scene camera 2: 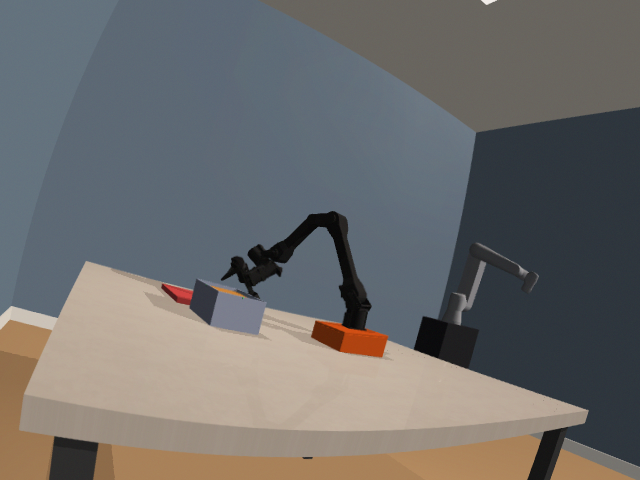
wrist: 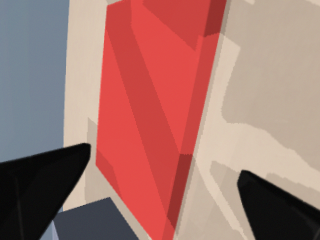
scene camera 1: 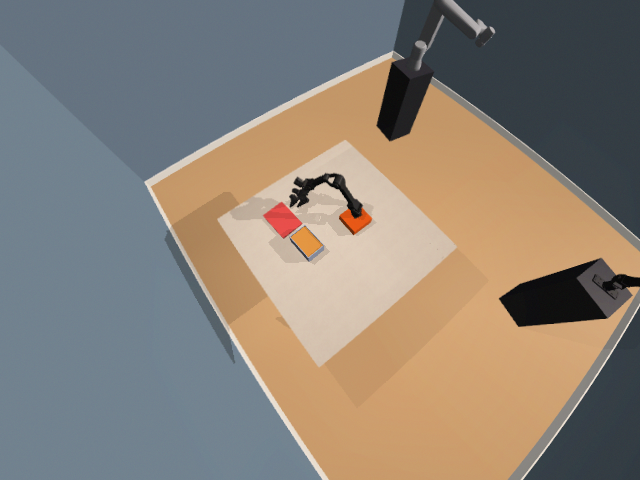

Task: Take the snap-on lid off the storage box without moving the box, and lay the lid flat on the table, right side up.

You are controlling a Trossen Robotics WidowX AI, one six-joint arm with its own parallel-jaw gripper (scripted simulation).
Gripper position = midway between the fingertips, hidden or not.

My gripper (scene camera 2: pixel 226 291) is open and holds nothing. I also see a red lid (scene camera 1: pixel 280 217) and a grey-blue storage box (scene camera 2: pixel 219 306).
The red lid is seen too in the wrist view (wrist: pixel 156 70). My gripper also shows in the wrist view (wrist: pixel 165 164).
